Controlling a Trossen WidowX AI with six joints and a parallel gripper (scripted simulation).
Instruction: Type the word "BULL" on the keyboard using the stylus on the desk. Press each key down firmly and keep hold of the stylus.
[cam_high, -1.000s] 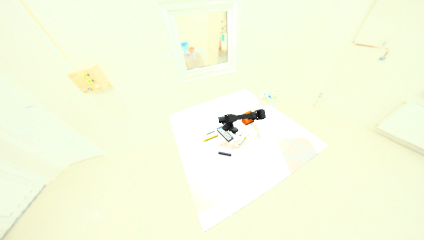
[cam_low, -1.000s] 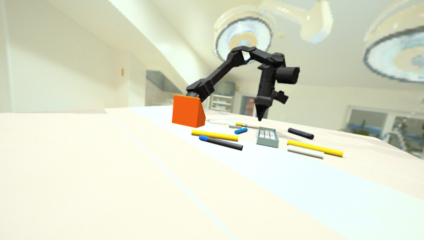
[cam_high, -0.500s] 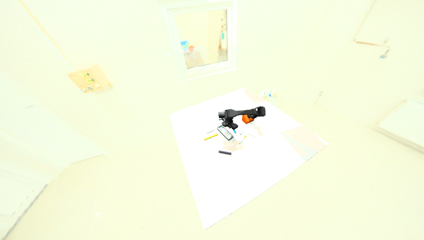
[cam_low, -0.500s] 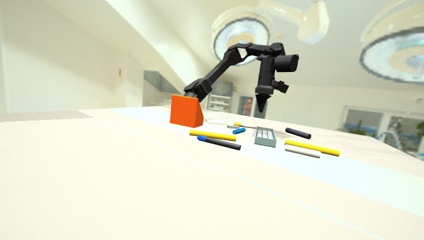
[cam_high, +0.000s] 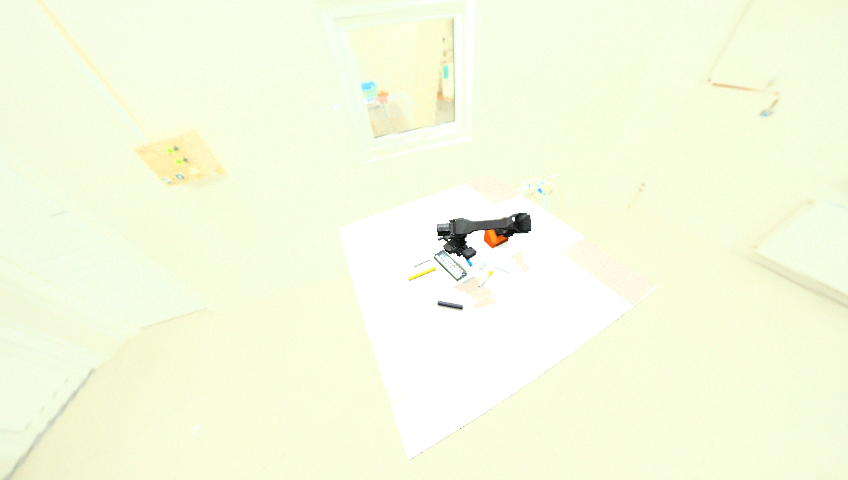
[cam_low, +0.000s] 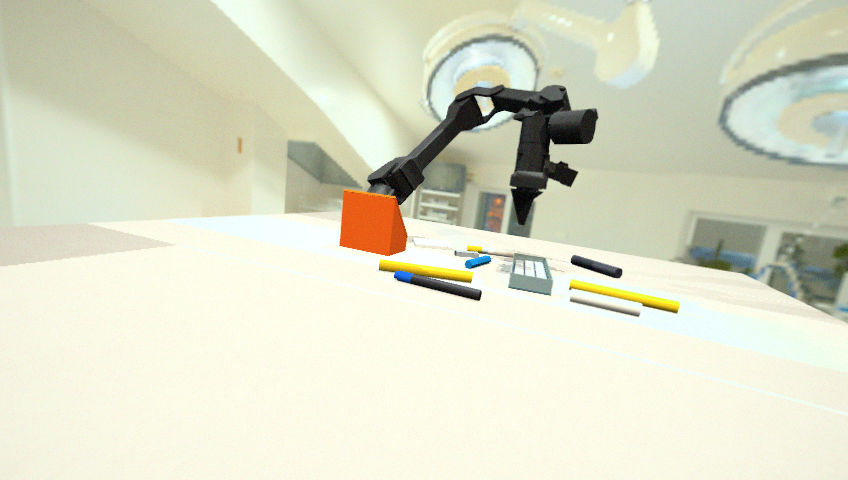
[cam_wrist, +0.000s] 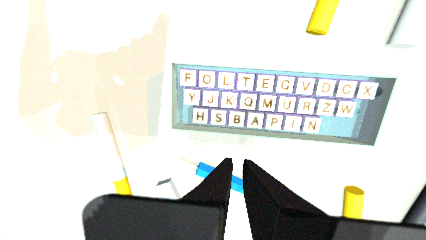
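Right now the stylus is 6 cm behind my gripper tip, 2 cm to the left of it and 9 cm below it.
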